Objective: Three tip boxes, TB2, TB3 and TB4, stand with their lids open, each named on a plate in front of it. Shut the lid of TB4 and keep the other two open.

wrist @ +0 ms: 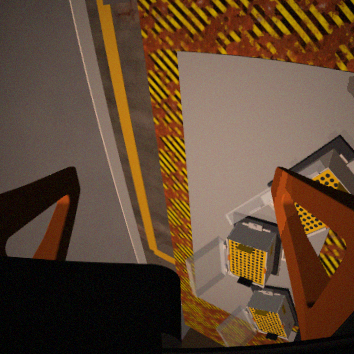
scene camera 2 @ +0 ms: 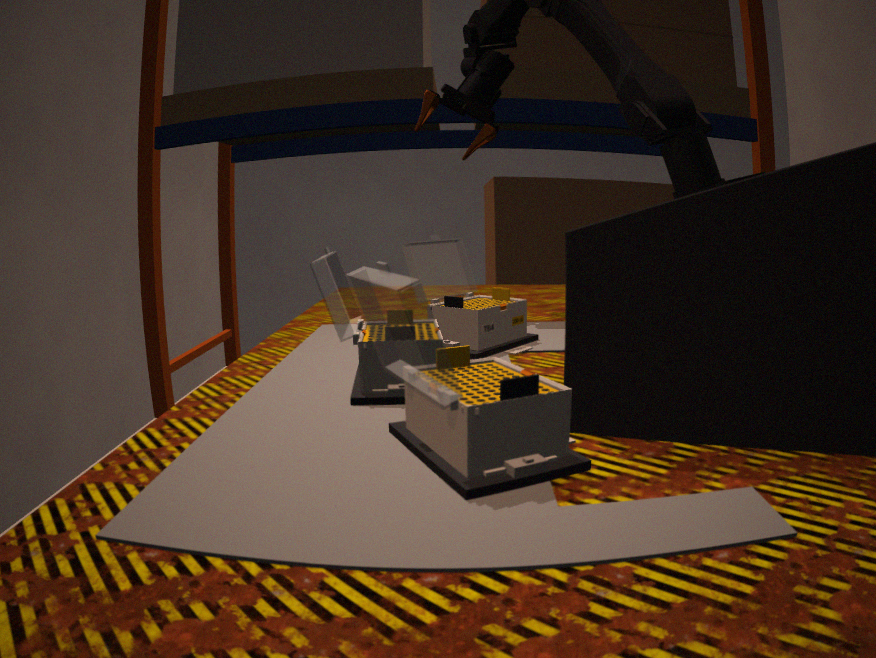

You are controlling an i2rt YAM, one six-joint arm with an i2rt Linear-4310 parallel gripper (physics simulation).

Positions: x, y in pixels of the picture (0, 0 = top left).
Scene:
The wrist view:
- gripper: 175, 177
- clear lid: 263, 198
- clear lid: 206, 266
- grey mat: 243, 116
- tip box: 275, 299
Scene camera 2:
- gripper: 439, 145
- grey mat: 291, 474
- tip box: 479, 450

